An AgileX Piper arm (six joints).
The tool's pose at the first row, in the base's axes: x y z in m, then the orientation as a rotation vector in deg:
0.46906 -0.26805 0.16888 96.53 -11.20 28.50
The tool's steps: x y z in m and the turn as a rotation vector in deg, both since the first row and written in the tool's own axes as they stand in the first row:
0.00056 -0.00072 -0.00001 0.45 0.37 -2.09
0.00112 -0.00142 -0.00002 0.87 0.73 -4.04
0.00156 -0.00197 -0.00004 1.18 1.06 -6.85
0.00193 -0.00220 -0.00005 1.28 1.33 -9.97
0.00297 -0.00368 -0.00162 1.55 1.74 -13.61
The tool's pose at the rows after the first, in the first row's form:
0.46985 -0.26783 0.16848 96.90 -9.05 27.32
0.47062 -0.26761 0.16809 97.22 -7.04 26.23
0.47123 -0.26742 0.16779 97.41 -4.34 24.44
0.47165 -0.26731 0.16774 97.36 -1.48 22.33
0.47284 -0.26536 0.16701 97.36 1.95 19.96

